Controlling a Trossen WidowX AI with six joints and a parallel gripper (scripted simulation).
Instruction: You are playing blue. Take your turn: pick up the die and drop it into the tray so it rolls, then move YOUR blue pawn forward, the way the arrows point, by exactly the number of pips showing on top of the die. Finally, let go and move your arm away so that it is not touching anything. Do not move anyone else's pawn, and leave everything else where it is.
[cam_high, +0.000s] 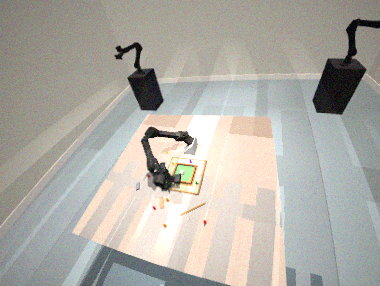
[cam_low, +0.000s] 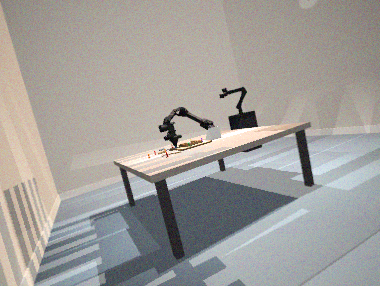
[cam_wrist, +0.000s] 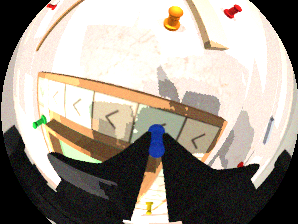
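Now: gripper tip 1 cm below the blue pawn. Also, from my gripper tip: wooden block (13 cm ahead, 1 cm to the right, 1 cm below); then white die (12 cm behind, 5 cm to the left, 1 cm above); then green tray (12 cm behind, 6 cm to the left, 1 cm below).
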